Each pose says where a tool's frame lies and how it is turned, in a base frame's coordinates. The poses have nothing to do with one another.
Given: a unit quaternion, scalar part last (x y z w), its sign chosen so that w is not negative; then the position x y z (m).
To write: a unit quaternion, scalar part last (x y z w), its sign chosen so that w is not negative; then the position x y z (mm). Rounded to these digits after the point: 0 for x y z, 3 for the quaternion.
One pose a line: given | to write
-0.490 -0.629 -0.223 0.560 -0.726 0.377 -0.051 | -0.490 -0.629 -0.223 0.560 -726 377 -51
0.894 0.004 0.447 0.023 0.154 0.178 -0.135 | 0.894 0.004 0.447 0.023 154 178 -135
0.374 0.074 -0.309 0.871 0.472 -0.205 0.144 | 0.374 0.074 -0.309 0.871 472 -205 144
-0.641 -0.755 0.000 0.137 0.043 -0.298 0.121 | -0.641 -0.755 0.000 0.137 43 -298 121
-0.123 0.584 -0.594 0.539 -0.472 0.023 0.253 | -0.123 0.584 -0.594 0.539 -472 23 253
